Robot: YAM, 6 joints.
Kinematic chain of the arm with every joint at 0, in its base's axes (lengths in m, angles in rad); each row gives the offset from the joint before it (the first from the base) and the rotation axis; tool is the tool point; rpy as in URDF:
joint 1: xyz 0 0 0.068 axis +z
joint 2: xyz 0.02 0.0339 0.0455 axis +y
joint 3: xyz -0.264 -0.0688 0 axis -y
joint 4: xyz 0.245 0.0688 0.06 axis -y
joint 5: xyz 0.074 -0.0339 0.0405 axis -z
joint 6: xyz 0.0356 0 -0.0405 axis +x
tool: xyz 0 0 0 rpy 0 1.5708 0
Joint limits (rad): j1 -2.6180..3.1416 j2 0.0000..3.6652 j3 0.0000..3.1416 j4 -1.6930..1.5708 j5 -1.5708..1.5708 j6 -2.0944..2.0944
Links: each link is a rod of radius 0.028 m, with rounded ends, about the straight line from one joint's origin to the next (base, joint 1, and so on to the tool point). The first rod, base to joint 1, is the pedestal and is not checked.
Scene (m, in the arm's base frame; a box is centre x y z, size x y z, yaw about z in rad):
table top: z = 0
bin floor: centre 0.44 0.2 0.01 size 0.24 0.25 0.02 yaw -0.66
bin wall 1: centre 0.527 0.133 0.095 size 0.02 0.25 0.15 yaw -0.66
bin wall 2: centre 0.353 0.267 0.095 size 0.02 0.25 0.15 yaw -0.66
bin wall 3: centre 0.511 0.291 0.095 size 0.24 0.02 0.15 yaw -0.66
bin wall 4: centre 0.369 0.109 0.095 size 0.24 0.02 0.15 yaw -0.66
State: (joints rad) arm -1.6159 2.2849 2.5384 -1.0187 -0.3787 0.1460
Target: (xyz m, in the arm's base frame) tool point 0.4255 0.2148 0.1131
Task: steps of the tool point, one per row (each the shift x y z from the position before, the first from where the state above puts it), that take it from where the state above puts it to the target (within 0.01 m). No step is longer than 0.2 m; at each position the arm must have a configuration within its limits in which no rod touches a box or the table.
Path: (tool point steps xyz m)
1: 0.1426 0.0192 -0.0116
2: 0.1306 0.0602 -0.0114
3: 0.1068 0.0953 -0.0112
4: 0.0740 0.1220 -0.0110
5: 0.0349 0.1376 -0.0109
6: -0.0069 0.1409 -0.0105
7: -0.0475 0.1319 -0.0104
8: 0.0000 0.0000 -0.1683

